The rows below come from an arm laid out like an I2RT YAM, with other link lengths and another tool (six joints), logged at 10 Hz.
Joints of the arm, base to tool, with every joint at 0 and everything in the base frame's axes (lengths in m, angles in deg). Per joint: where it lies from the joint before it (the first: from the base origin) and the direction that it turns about. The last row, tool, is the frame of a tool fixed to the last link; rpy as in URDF.
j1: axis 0 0 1 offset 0 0 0.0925
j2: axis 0 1 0 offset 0.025 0.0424 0.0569
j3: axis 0 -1 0 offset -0.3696 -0.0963 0
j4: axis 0 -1 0 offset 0.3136 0.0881 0.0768
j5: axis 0 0 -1 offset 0.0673 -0.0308 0.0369
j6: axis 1 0 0 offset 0.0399 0 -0.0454
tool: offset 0.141 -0.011 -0.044 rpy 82.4 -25.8 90
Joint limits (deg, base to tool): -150..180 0..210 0..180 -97..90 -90..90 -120..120
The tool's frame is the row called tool.
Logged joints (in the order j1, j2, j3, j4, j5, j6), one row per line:
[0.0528, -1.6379, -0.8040, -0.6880, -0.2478, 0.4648]
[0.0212, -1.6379, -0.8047, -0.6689, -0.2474, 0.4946]
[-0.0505, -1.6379, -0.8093, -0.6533, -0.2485, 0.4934]
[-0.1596, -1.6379, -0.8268, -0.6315, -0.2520, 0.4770]
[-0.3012, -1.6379, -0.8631, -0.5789, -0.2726, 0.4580]
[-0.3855, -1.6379, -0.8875, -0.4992, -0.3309, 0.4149]
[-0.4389, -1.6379, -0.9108, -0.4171, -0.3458, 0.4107]
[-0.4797, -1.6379, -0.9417, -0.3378, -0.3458, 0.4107]
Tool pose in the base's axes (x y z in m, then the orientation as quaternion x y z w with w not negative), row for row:
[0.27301, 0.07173, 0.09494, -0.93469, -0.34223, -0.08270, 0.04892]
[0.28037, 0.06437, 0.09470, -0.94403, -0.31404, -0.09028, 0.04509]
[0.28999, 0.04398, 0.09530, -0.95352, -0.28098, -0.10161, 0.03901]
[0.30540, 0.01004, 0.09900, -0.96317, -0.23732, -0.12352, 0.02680]
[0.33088, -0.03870, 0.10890, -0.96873, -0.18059, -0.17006, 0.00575]
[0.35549, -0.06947, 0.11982, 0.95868, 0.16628, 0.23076, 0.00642]
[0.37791, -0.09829, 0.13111, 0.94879, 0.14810, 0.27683, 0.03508]
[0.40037, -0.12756, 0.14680, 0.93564, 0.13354, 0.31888, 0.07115]
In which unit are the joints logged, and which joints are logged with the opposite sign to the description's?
The joints are logged in radians. Opposite sign: j2, j3.
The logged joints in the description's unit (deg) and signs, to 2 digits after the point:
[3.03, 93.84, 46.07, -39.42, -14.20, 26.63]
[1.21, 93.84, 46.11, -38.33, -14.17, 28.34]
[-2.89, 93.84, 46.37, -37.43, -14.24, 28.27]
[-9.14, 93.84, 47.37, -36.18, -14.44, 27.33]
[-17.26, 93.84, 49.45, -33.17, -15.62, 26.24]
[-22.09, 93.84, 50.85, -28.60, -18.96, 23.77]
[-25.15, 93.84, 52.18, -23.90, -19.81, 23.53]
[-27.48, 93.84, 53.96, -19.35, -19.81, 23.53]

